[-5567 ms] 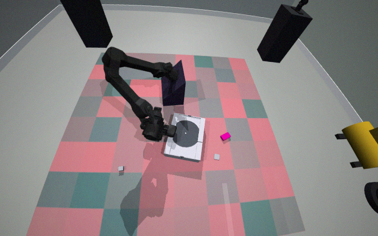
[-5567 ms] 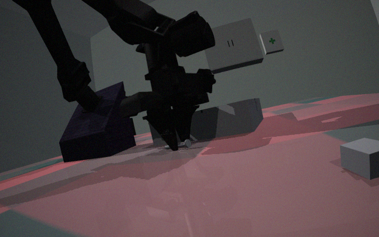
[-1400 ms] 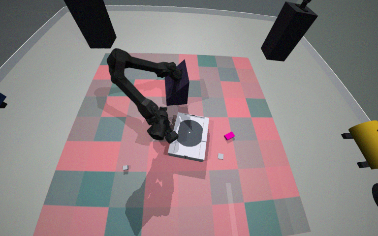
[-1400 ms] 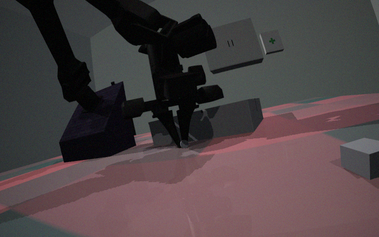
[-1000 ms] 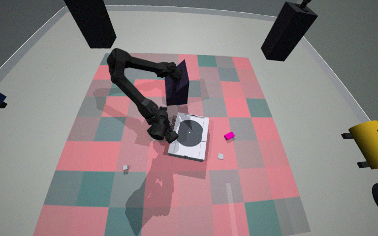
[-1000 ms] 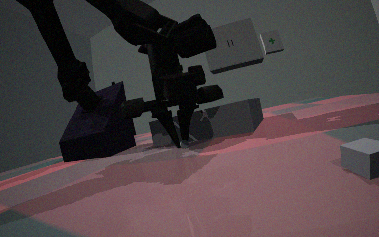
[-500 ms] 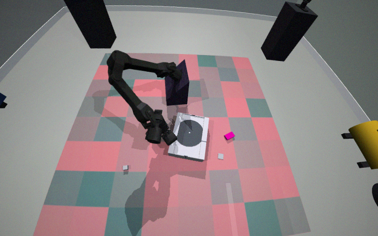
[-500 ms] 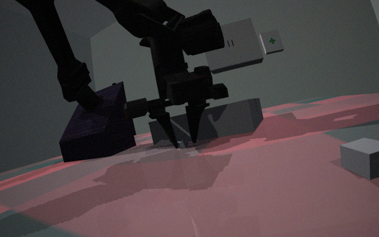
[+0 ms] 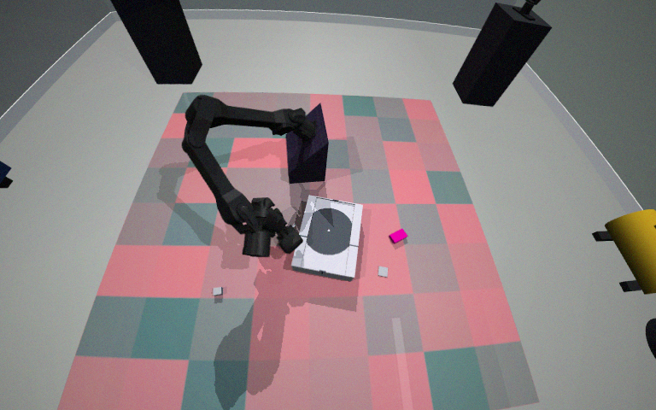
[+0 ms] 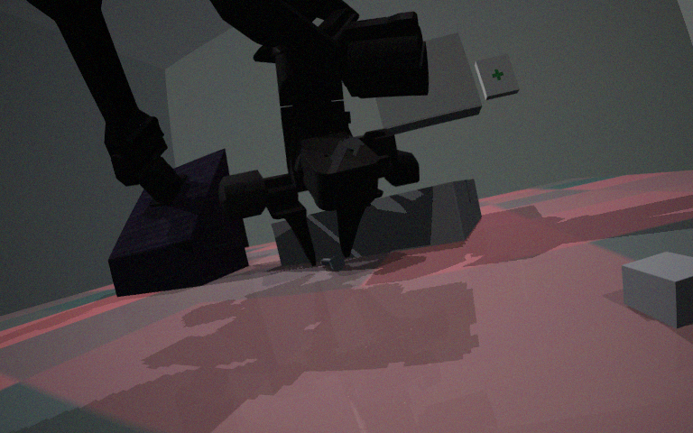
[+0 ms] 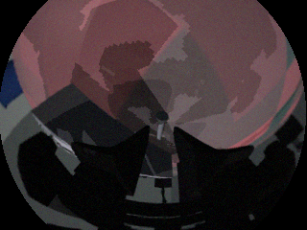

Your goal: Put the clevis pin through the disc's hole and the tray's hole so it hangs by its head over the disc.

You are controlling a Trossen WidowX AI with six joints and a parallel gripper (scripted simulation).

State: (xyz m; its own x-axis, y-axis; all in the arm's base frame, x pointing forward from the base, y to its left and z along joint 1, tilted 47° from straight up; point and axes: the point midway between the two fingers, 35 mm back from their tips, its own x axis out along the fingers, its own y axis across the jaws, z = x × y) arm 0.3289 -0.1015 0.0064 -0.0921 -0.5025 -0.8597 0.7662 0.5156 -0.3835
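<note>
My gripper tip is now 10 mm to the right of the steel clevis pin. Also, from my gripper tip: dark aluminium disc: 140 mm to the left, 50 mm above, 20 mm ahead; then grey cube: 210 mm ahead, 190 mm to the right; then steel tray: 140 mm to the left, 30 mm ahead, 30 mm above.
</note>
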